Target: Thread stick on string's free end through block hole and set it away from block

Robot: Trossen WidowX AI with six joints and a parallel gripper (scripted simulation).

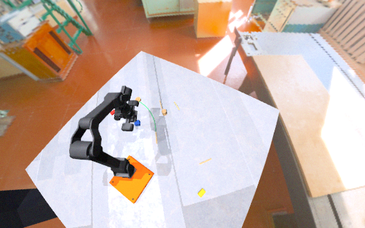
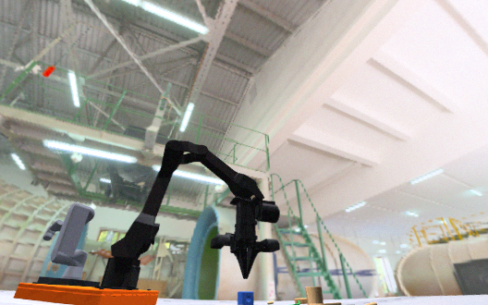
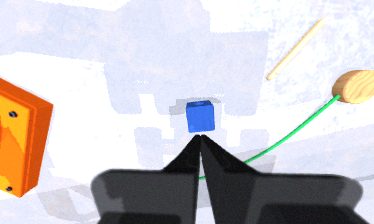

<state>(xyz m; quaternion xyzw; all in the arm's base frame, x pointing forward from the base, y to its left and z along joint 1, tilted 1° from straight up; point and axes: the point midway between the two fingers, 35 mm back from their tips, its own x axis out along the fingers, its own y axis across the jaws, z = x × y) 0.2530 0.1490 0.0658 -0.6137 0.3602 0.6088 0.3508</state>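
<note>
My gripper tip is 1 cm to the right of the blue cube and 4 cm above it. The rest, counted from my gripper tip: thin wooden stick (15 cm to the right, 6 cm below); tan wooden block (15 cm ahead, 10 cm to the right, 4 cm below); round wooden button (14 cm ahead, 13 cm to the left, 5 cm below).
</note>
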